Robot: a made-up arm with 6 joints. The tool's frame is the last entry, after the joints. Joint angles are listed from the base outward.
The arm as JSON. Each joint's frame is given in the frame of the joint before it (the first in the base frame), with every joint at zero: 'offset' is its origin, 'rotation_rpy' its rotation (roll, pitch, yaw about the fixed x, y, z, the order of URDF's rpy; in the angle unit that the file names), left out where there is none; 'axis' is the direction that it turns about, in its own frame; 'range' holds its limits. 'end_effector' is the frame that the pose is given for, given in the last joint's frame.
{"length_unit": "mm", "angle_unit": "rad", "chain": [
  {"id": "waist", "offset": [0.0, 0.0, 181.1], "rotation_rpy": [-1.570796, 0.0, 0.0], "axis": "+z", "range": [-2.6, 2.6]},
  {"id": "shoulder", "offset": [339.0, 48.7, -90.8], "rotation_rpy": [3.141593, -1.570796, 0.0], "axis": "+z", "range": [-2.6, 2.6]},
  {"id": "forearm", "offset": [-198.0, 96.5, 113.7], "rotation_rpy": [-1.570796, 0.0, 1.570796], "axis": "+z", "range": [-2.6, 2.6]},
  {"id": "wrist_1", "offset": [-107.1, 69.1, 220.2], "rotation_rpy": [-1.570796, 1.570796, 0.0], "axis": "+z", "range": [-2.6, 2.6]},
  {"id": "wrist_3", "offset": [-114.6, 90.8, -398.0], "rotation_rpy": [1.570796, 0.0, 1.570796], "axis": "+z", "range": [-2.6, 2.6]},
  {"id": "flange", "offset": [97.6, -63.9, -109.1], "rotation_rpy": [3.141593, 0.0, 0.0], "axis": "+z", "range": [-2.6, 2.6]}
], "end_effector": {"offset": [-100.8, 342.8, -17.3], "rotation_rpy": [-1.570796, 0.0, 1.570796]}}
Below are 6 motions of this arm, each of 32 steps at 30 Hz.
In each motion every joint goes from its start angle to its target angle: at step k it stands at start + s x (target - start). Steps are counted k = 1, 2, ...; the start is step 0. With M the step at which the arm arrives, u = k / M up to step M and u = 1 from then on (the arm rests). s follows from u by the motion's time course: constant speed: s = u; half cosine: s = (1 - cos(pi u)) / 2; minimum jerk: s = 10 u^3 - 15 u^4 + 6 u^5.
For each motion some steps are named. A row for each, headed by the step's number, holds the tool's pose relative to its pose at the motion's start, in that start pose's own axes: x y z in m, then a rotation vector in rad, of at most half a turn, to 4 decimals.
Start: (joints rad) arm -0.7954 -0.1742 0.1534 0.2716 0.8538 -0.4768
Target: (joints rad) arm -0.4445 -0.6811 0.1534 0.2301 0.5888 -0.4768
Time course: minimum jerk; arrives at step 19
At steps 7, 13, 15, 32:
7: -0.0112 -0.0214 0.0143 -0.0942 0.0059 -0.0960
13: -0.0298 -0.0042 0.0780 -0.3372 0.0033 -0.2553
15: -0.0310 0.0115 0.0953 -0.3965 0.0003 -0.2813
32: -0.0311 0.0222 0.1052 -0.4307 -0.0018 -0.2945

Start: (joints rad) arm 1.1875 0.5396 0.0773 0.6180 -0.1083 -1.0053
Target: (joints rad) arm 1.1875 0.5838 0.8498 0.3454 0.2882 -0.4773
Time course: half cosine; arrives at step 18
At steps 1, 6, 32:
1: -0.0011 -0.0014 0.0030 0.0042 -0.0058 -0.0003
6: -0.0462 -0.0486 0.0961 0.1336 -0.1929 -0.0080
32: -0.2905 -0.2243 0.3032 0.4845 -0.8066 -0.0333

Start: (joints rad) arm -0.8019 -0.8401 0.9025 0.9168 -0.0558 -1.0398
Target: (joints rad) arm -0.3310 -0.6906 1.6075 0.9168 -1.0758 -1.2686
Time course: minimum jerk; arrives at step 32
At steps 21, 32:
21: -0.2814 0.0715 0.2191 0.3719 -0.7731 -0.0020
32: -0.3945 0.0492 0.2028 0.4849 -0.9634 -0.0599

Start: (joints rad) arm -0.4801 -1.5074 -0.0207 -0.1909 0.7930 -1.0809
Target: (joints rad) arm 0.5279 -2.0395 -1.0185 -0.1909 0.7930 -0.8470
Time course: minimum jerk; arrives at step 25
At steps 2, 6, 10, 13, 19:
2: 0.0009 0.0018 -0.0006 -0.0026 0.0045 -0.0034
6: 0.0143 0.0337 -0.0154 -0.0514 0.0902 -0.0737
10: 0.0166 0.0898 -0.0658 -0.1564 0.2817 -0.2730
13: -0.0281 0.1235 -0.1193 -0.2334 0.4293 -0.4933
19: -0.1935 0.1810 -0.1992 -0.3037 0.5711 -0.8952

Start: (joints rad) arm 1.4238 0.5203 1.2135 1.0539 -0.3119 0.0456
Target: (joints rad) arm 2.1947 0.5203 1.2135 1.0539 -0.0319 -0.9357
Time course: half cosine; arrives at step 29
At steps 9, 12, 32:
9: -0.0961 0.0469 -0.1622 -0.0526 0.3744 0.1282
12: -0.1922 0.0618 -0.2632 -0.1083 0.6236 0.2069
32: -0.7734 -0.1024 -0.4880 -0.5436 1.6615 0.4478

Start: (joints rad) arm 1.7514 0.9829 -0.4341 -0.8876 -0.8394 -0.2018
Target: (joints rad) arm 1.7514 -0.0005 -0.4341 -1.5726 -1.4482 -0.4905
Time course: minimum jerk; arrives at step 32
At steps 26, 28, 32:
26: -0.1037 0.3637 0.5629 -0.2426 -0.6610 0.0523
28: -0.1136 0.3815 0.5748 -0.2481 -0.6844 0.0591
32: -0.1186 0.3902 0.5805 -0.2507 -0.6959 0.0625

